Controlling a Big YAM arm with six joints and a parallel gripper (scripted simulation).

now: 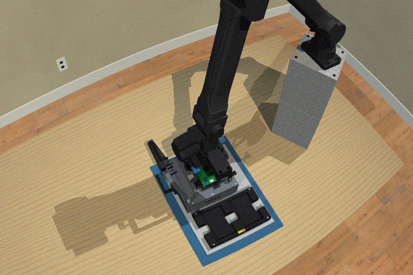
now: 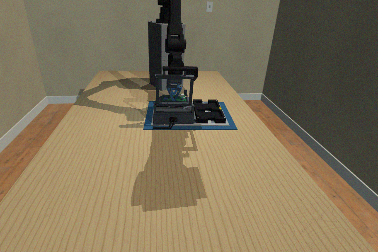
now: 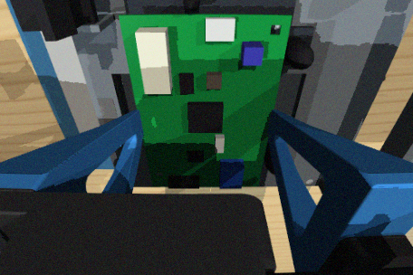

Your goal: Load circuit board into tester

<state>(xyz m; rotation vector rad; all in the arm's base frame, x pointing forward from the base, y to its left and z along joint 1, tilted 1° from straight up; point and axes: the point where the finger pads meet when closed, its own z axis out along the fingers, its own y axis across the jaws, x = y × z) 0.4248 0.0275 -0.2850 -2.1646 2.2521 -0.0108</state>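
The green circuit board is right at my hand. From my hand the other things lie so: grey tester 30 mm ahead, 30 mm to the left, 20 mm above; then black latch hook 60 mm behind, 60 mm to the left; then lid 130 mm ahead, 10 mm to the right, 90 mm above.
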